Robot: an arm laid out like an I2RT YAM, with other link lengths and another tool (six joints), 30 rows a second.
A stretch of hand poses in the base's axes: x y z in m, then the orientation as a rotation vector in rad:
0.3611 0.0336 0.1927 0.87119 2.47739 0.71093
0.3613 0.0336 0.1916 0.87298 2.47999 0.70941
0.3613 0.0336 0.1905 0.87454 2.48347 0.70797
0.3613 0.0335 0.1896 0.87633 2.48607 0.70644
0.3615 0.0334 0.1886 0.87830 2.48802 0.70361
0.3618 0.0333 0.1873 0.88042 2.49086 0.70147
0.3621 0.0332 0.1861 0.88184 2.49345 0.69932
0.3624 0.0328 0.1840 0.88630 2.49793 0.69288
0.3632 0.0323 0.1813 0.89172 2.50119 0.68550
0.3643 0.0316 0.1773 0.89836 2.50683 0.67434
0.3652 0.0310 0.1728 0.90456 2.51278 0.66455
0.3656 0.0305 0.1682 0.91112 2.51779 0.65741
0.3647 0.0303 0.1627 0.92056 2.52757 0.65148
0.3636 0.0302 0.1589 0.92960 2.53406 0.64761
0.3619 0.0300 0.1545 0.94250 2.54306 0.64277
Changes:
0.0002 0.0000 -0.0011 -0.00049 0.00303 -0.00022
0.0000 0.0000 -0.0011 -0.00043 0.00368 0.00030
0.0000 -0.0001 -0.0009 -0.00049 0.00303 -0.00022
0.0002 -0.0001 -0.0010 -0.00141 0.00259 -0.00086
0.0003 -0.0001 -0.0013 -0.00082 0.00340 -0.00043
0.0003 -0.0001 -0.0012 -0.00101 0.00288 -0.00014
0.0003 -0.0004 -0.0021 -0.00320 0.00593 -0.00191
0.0008 -0.0005 -0.0027 -0.00372 0.00535 -0.00315
0.0011 -0.0007 -0.0040 -0.00590 0.00806 -0.00356
0.0009 -0.0006 -0.0045 -0.00497 0.00812 -0.00289
0.0004 -0.0005 -0.0046 -0.00307 0.00739 -0.00297
-0.0009 -0.0002 -0.0055 -0.00108 0.01267 -0.00236
-0.0011 -0.0001 -0.0038 -0.00001 0.00960 -0.00311
-0.0017 -0.0002 -0.0044 0.00047 0.01347 -0.00438

